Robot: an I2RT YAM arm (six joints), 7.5 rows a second.
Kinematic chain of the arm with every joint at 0, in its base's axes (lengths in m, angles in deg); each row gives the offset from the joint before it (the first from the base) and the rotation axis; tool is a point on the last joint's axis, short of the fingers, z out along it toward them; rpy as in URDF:
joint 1: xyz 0 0 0.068 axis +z
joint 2: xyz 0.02 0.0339 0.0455 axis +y
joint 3: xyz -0.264 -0.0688 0 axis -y
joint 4: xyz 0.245 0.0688 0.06 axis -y
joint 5: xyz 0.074 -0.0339 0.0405 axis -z
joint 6: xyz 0.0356 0 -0.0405 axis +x
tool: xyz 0 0 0 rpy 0 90 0
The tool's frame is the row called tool.
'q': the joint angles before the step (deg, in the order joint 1, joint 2, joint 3, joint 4, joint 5, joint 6). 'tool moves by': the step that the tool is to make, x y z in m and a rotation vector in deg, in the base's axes. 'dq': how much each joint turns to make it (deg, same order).
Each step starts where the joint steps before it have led.
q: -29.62, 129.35, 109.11, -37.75, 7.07, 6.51
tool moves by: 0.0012, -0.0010, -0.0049, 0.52, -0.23, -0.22
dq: -0.06, 0.58, -0.11, 0.59, -0.40, 0.44
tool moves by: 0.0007, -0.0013, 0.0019, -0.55, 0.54, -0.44
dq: -0.03, 0.35, 1.05, -0.89, 0.85, -0.04
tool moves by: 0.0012, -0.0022, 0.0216, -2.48, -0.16, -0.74
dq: 0.00, -0.42, 3.84, -2.82, 2.15, -0.49
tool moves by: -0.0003, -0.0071, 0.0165, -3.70, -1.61, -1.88
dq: -0.53, -0.50, 2.04, 0.76, 2.74, -0.26
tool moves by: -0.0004, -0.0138, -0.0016, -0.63, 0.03, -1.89
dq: -1.31, 1.89, 2.71, -0.56, 0.80, 0.14
